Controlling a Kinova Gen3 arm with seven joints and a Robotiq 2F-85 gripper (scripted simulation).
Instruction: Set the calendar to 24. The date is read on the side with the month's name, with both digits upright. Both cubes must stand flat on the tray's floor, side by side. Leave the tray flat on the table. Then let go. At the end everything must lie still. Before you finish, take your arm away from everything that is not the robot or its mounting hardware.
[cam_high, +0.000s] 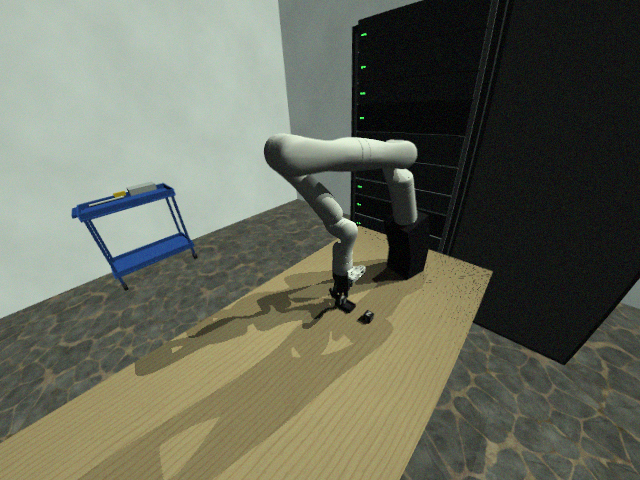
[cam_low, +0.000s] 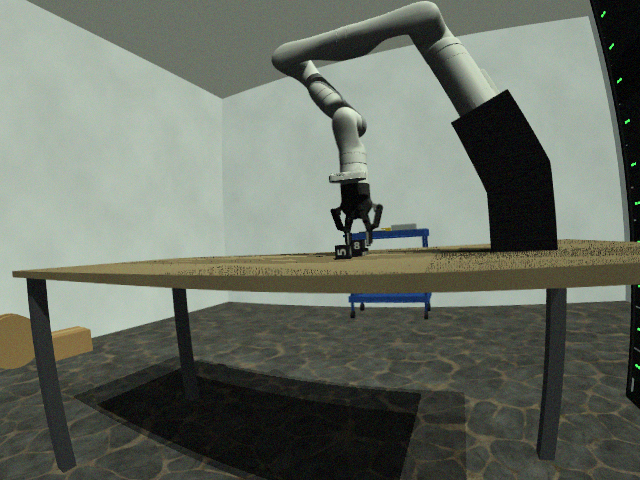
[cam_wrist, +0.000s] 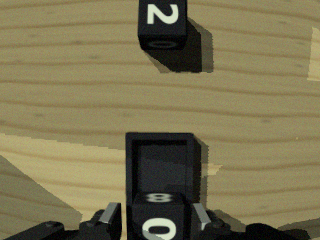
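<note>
Right now the black cube is 10 mm below my hand. The rest, counted from my hand: black tray 20 mm to the left, 30 mm below; then black date cube 20 mm ahead, 120 mm to the left, 20 mm below.
</note>
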